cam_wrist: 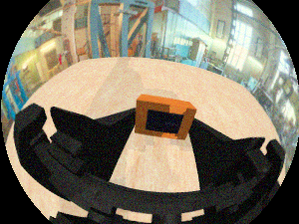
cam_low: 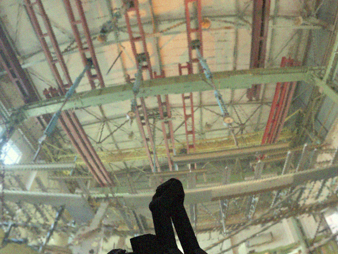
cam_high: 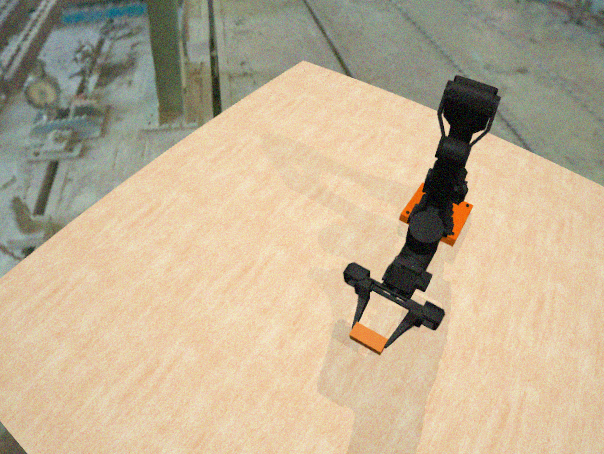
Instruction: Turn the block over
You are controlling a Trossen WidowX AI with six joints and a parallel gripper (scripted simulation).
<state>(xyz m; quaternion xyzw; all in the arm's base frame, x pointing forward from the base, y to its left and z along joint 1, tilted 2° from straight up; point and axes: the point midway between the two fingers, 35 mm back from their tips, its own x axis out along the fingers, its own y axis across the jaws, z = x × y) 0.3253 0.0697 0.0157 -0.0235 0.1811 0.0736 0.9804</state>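
Now: the orange block 1 cm behind my gripper tip.
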